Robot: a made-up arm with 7 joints. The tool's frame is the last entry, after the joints.
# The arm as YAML. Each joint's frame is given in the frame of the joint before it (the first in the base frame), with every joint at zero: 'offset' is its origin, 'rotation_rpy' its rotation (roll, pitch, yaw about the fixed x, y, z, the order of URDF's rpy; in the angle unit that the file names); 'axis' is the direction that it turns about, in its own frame. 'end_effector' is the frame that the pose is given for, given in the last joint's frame.
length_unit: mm
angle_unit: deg
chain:
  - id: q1
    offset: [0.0, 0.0, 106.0]
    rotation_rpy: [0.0, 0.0, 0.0]
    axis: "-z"
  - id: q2
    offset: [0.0, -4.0, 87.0]
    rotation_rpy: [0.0, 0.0, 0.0]
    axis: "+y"
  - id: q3
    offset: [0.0, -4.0, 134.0]
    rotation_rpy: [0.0, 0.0, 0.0]
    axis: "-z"
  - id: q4
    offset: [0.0, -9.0, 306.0]
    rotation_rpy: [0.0, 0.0, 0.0]
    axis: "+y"
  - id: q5
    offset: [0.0, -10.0, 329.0]
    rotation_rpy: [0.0, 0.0, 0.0]
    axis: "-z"
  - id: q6
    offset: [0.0, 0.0, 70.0]
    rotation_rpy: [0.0, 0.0, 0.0]
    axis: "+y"
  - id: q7
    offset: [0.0, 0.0, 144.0]
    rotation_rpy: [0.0, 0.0, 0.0]
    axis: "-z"
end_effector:
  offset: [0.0, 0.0, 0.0]
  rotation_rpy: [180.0, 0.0, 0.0]
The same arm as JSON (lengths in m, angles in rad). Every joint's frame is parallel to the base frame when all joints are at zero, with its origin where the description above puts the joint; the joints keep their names.
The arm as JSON. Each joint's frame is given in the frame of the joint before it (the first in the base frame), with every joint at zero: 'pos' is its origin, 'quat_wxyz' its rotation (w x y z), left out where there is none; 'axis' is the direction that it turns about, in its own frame. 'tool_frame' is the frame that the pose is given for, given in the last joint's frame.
{"length_unit": "m", "angle_unit": "rad", "joints": [{"joint": "q1", "pos": [0.0, 0.0, 0.106], "axis": [0.0, 0.0, -1.0]}, {"joint": "q2", "pos": [0.0, -0.004, 0.087], "axis": [0.0, 1.0, 0.0]}, {"joint": "q3", "pos": [0.0, -0.004, 0.134], "axis": [0.0, 0.0, -1.0]}, {"joint": "q4", "pos": [0.0, -0.009, 0.306], "axis": [0.0, 1.0, 0.0]}, {"joint": "q5", "pos": [0.0, -0.01, 0.329], "axis": [0.0, 0.0, -1.0]}, {"joint": "q6", "pos": [0.0, 0.0, 0.07], "axis": [0.0, 1.0, 0.0]}, {"joint": "q7", "pos": [0.0, 0.0, 0.144], "axis": [0.0, 0.0, -1.0]}], "tool_frame": {"pos": [0.0, 0.0, 0.0], "quat_wxyz": [0.0, 1.0, 0.0, 0.0]}}
